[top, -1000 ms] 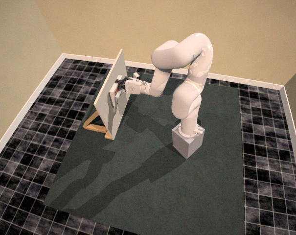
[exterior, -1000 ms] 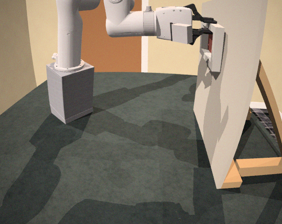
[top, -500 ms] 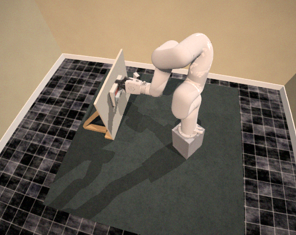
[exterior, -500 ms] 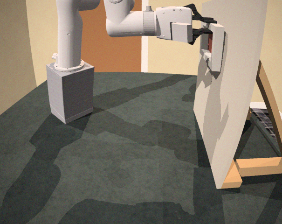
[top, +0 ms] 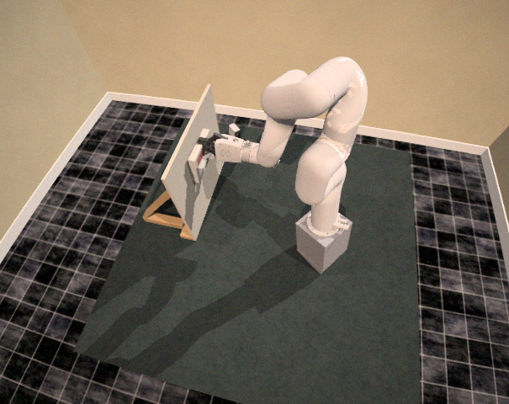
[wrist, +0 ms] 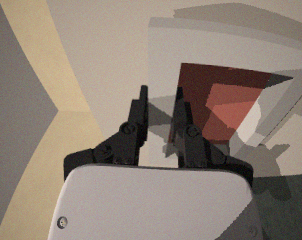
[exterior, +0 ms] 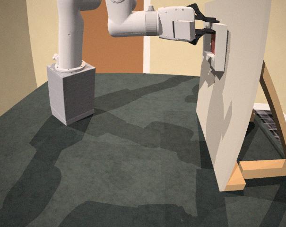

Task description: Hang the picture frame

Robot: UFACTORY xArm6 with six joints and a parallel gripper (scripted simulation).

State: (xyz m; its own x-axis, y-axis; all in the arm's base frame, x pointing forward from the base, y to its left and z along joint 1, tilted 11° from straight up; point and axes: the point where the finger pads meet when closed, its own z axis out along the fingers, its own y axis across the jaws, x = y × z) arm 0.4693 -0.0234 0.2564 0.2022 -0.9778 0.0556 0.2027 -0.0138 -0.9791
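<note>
The picture frame is 20 mm ahead of my hand, 20 mm to the left of it and 50 mm below it. The rest, counted from my hand: pale wall board 40 mm ahead, 10 mm to the left, 150 mm below.
</note>
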